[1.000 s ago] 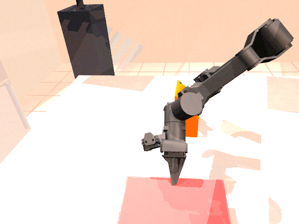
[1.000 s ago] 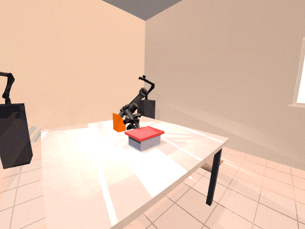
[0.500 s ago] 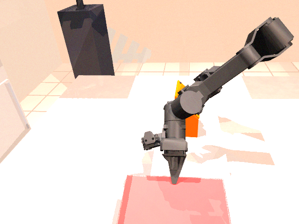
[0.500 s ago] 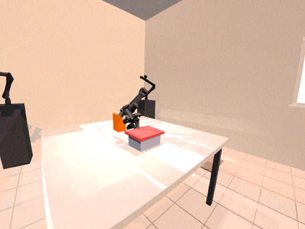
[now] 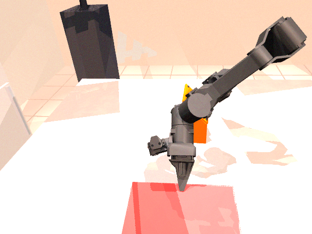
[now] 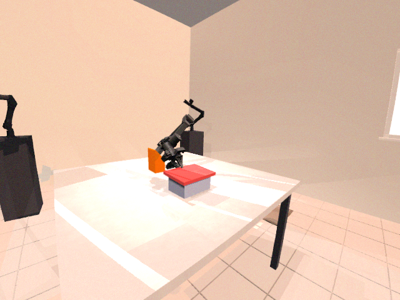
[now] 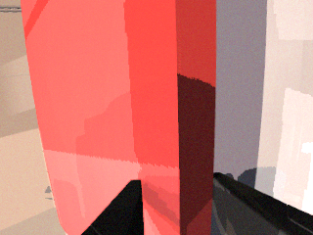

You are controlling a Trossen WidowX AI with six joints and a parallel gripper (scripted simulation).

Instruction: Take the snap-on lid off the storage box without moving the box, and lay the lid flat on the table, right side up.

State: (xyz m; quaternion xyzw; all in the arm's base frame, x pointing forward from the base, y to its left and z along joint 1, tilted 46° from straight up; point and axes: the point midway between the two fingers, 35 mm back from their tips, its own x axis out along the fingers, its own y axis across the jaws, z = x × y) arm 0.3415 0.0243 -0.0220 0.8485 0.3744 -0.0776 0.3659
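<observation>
The lid is 80 mm ahead of my gripper tip and 10 mm to the left of it. From my gripper tip the other things lie so: grey storage box (80 mm ahead, 50 mm below, 10 mm to the left).
</observation>
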